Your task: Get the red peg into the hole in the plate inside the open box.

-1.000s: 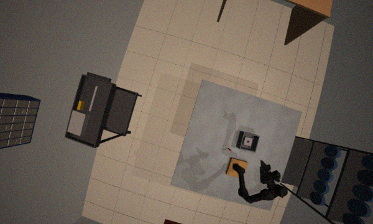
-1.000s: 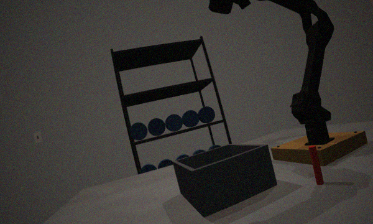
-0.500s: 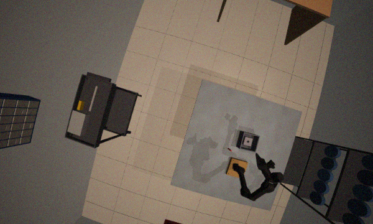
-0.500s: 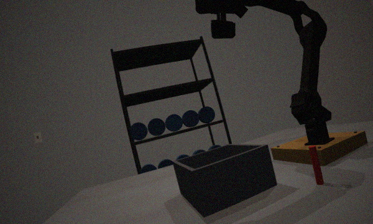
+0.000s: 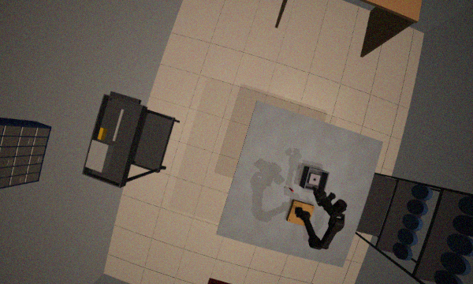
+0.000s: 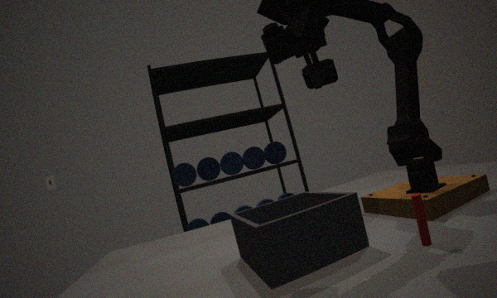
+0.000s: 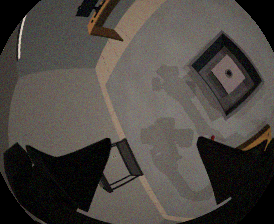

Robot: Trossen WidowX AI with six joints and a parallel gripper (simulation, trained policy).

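The red peg is 28 cm below my gripper tip, 10 cm behind it and 5 cm to the left of it. Round my gripper tip: plate (27 cm below, 15 cm to the right, 2 cm ahead); then dark box (29 cm below, 15 cm to the right, 2 cm ahead).
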